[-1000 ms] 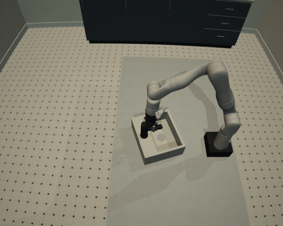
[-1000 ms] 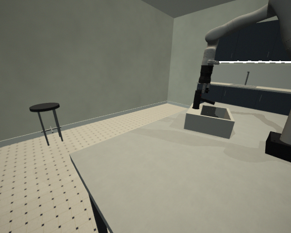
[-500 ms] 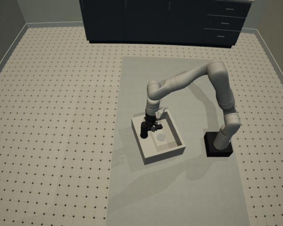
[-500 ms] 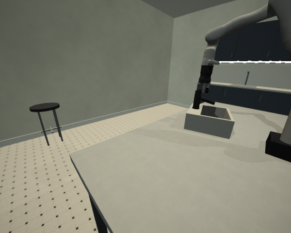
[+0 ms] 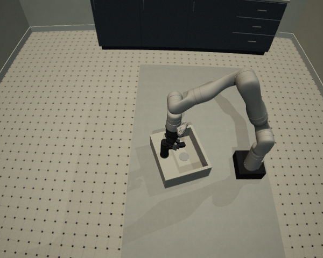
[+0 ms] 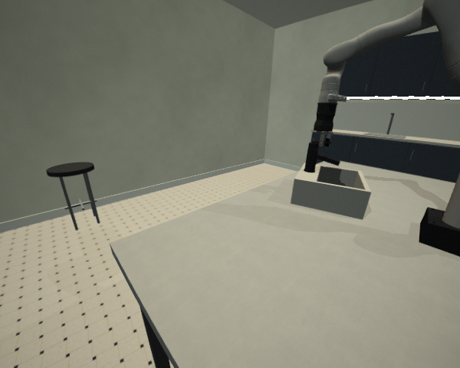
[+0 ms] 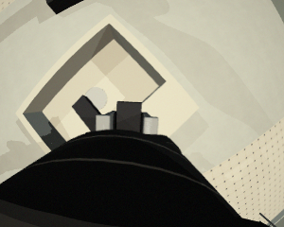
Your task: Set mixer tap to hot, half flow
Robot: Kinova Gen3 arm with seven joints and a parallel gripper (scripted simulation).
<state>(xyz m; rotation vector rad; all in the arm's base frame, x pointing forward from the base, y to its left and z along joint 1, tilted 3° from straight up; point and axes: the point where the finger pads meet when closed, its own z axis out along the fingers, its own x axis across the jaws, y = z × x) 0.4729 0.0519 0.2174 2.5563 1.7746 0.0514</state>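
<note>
Now: the lever 20 mm ahead of my hand and 10 mm to the right of it. The rest, counted from my hand: sink basin (240 mm below, 70 mm to the right, 40 mm behind).
</note>
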